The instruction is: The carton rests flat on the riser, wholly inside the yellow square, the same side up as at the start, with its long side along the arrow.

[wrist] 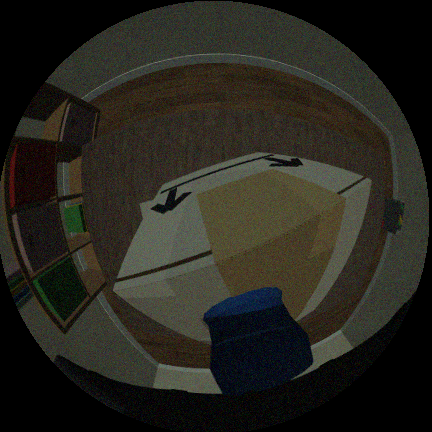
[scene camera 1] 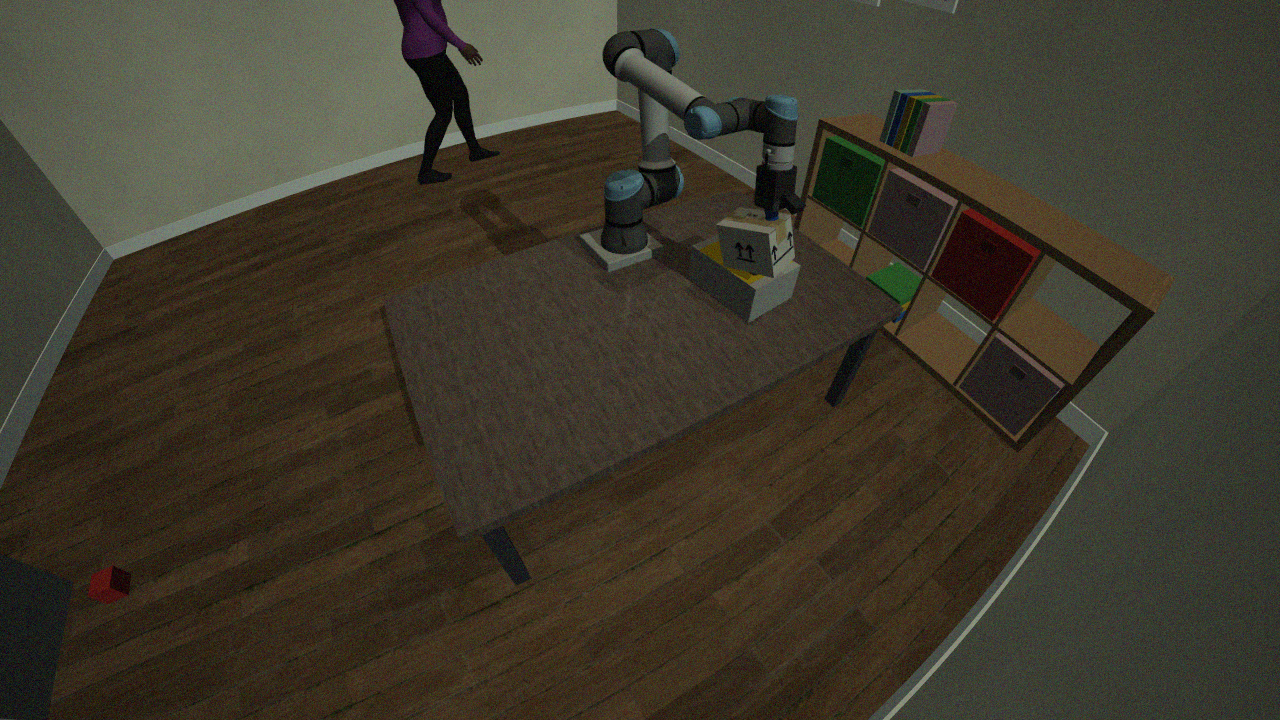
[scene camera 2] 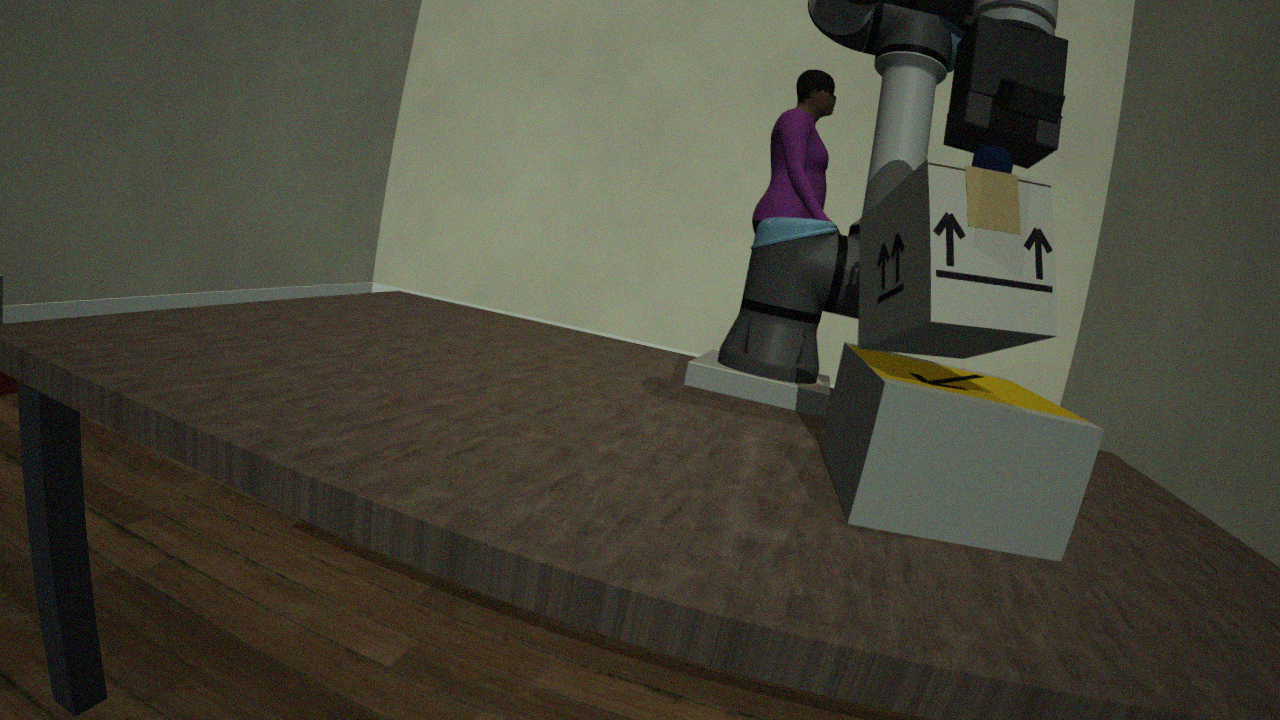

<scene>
carton: wrist; scene camera 1; scene camera 2 957, 261
same spot on carton: (wrist: 263, 219) = (scene camera 1: 781, 225)
</scene>
